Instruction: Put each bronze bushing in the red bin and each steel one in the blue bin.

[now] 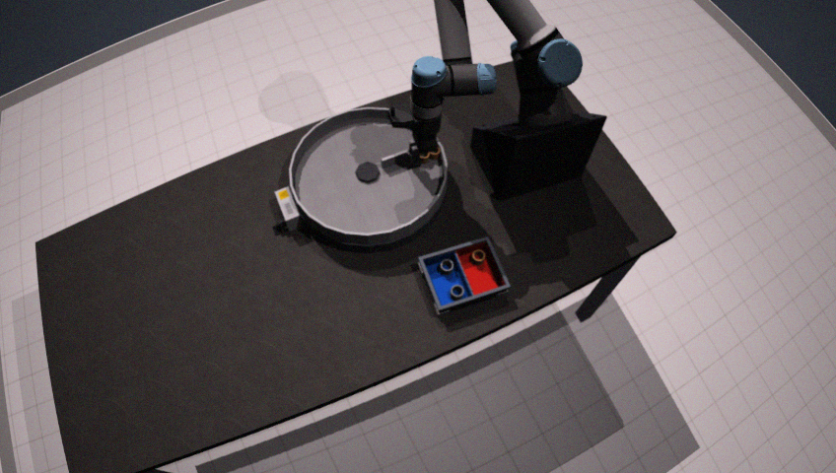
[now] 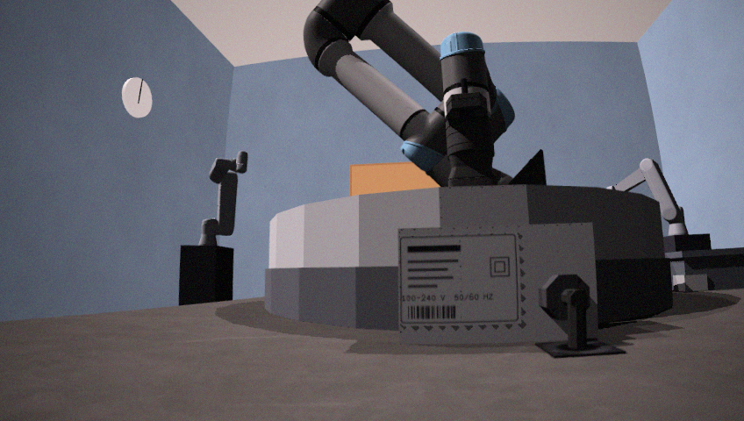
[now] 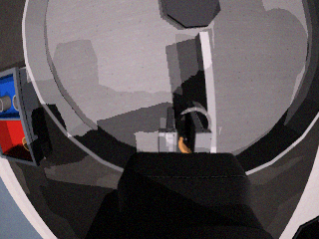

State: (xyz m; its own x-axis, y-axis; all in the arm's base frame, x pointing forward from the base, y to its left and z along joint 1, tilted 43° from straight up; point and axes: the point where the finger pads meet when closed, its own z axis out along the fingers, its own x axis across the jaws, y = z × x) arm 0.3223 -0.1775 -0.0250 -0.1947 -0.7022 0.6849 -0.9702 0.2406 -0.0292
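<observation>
The red bin is 50 mm ahead of my hand, 330 mm to the left of it and 80 mm below it. Also, from my hand: grey turntable 120 mm ahead, 40 mm to the right, 50 mm below.
</observation>
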